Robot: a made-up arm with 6 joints.
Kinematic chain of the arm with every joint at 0, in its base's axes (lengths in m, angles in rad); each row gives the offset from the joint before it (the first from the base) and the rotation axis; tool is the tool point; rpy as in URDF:
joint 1: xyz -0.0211 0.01 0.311 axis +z
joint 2: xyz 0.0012 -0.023 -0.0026 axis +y
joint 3: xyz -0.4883 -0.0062 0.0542 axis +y
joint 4: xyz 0.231 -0.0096 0.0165 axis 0.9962 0 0.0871
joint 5: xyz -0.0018 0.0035 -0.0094 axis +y
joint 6: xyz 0.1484 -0.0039 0.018 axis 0.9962 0 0.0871
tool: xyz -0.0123 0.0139 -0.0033 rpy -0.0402 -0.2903 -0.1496
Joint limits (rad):
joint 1: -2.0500..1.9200
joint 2: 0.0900..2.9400
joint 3: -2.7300..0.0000
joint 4: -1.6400..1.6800
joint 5: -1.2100..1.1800
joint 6: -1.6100..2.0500
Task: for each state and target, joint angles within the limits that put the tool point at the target. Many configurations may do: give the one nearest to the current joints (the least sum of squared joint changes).
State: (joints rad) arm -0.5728 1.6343 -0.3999 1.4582 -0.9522 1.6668
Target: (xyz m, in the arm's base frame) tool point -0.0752 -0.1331 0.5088
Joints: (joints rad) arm -0.6658 1.3581 -0.0355 1.5896 -0.8629 1.6835
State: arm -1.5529 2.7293 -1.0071 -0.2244 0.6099 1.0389
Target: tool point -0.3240 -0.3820 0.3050
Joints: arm -2.0500 2.3146 -1.2572 -0.6088 0.8165 1.0689
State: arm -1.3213 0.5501 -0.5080 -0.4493 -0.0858 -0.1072
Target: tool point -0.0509 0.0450 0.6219
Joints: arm -1.3623 0.4939 -0.4988 -0.4539 -0.1409 -0.0987
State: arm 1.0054 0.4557 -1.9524 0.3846 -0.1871 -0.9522
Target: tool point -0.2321 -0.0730 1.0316
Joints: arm 0.2547 0.7424 -1.9976 0.4215 -0.0152 -0.9224
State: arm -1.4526 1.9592 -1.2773 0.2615 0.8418 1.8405
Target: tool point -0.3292 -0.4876 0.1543
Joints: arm -2.0500 2.6534 -1.5851 -0.0322 0.6616 1.8890
